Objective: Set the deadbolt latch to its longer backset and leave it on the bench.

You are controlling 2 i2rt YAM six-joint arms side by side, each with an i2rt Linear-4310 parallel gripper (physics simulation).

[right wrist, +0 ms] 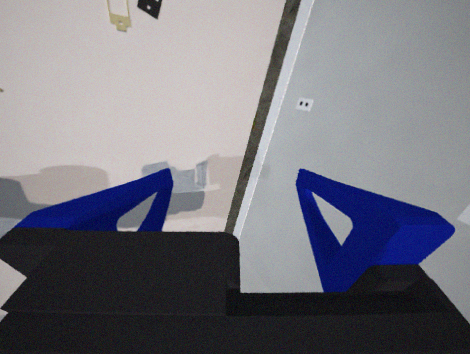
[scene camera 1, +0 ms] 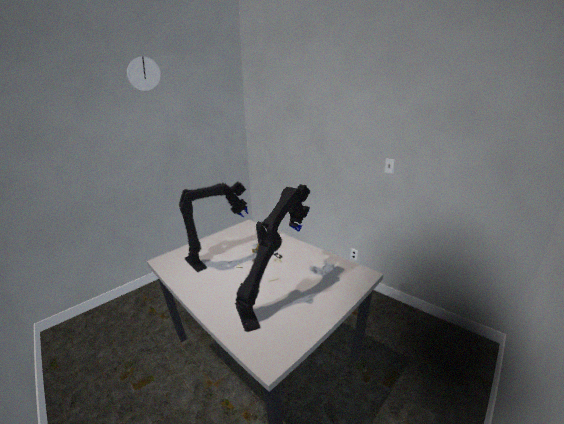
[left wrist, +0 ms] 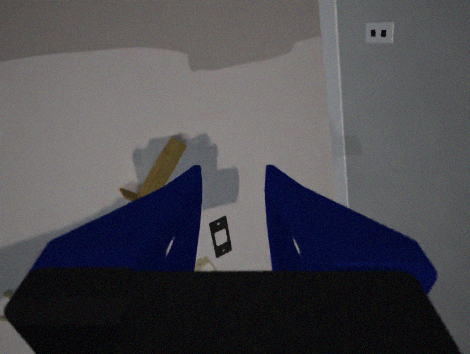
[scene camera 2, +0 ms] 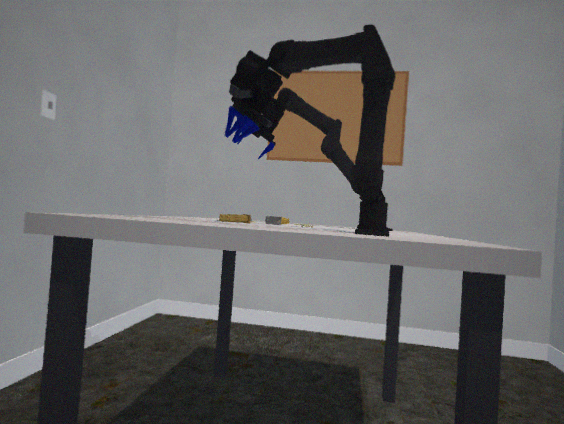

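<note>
The brass deadbolt latch [left wrist: 162, 165] lies on the bench in the left wrist view, its lower end partly behind a finger, with a small brown part beside it. In scene camera 2 a brass piece [scene camera 2: 235, 218] and a grey and yellow piece [scene camera 2: 277, 220] lie on the bench. I cannot tell the backset setting. My left gripper [scene camera 1: 243, 214] [scene camera 2: 231, 139] [left wrist: 233, 177] is partly open and empty, high above the bench. My right gripper [scene camera 1: 296, 228] [right wrist: 234, 175] is wide open and empty, above the bench toward its far edge in scene camera 1.
A black plate with a square hole [left wrist: 214, 227] lies near the latch. A pale brass plate [right wrist: 120, 21] lies beside it. The bench [scene camera 1: 270, 362] [scene camera 2: 150, 229] has walls behind it. The right arm's forearm hides part of the bench in scene camera 1.
</note>
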